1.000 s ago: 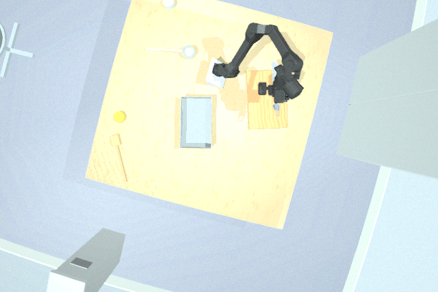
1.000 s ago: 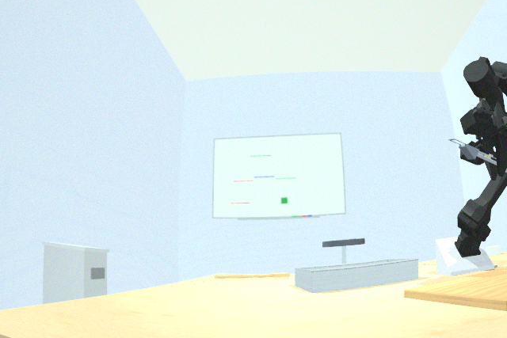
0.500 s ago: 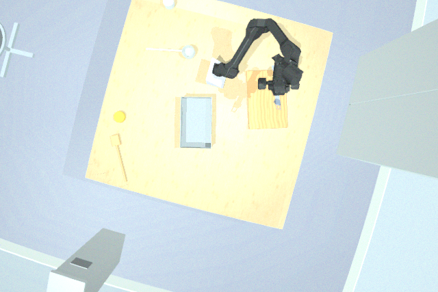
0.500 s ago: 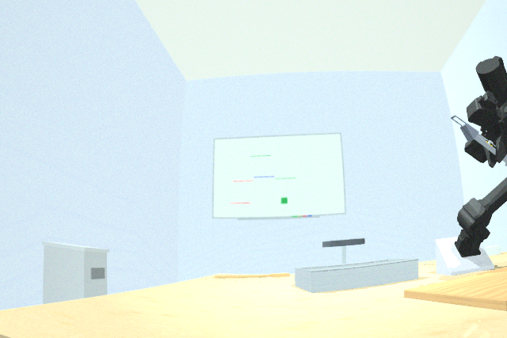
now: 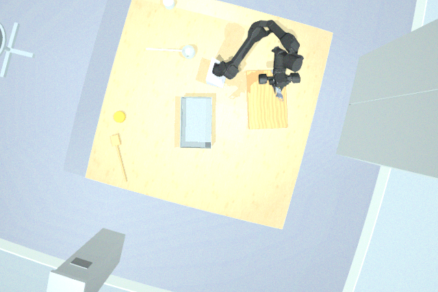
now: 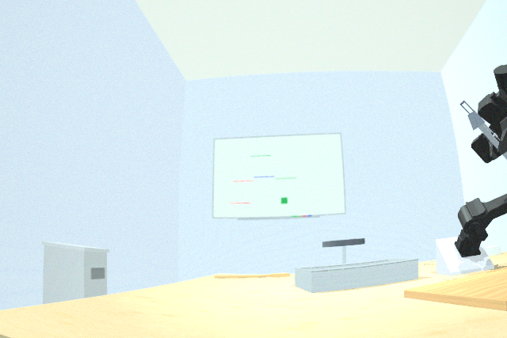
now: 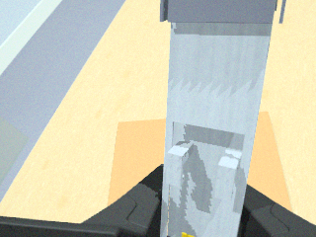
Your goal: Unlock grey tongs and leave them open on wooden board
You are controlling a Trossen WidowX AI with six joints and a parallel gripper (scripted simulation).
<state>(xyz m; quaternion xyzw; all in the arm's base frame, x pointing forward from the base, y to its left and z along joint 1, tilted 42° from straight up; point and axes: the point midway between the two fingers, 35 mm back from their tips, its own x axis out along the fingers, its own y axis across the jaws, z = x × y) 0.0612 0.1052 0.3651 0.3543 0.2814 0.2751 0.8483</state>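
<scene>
Right now my gripper tip is 3 cm past the yellow lock piece, 2 cm below it and 1 cm to the left of it. The rest, counted from my gripper tip: wooden board 24 cm below, 1 cm to the left, 1 cm behind; roasting tin 37 cm to the right, 24 cm ahead, 21 cm below.
</scene>
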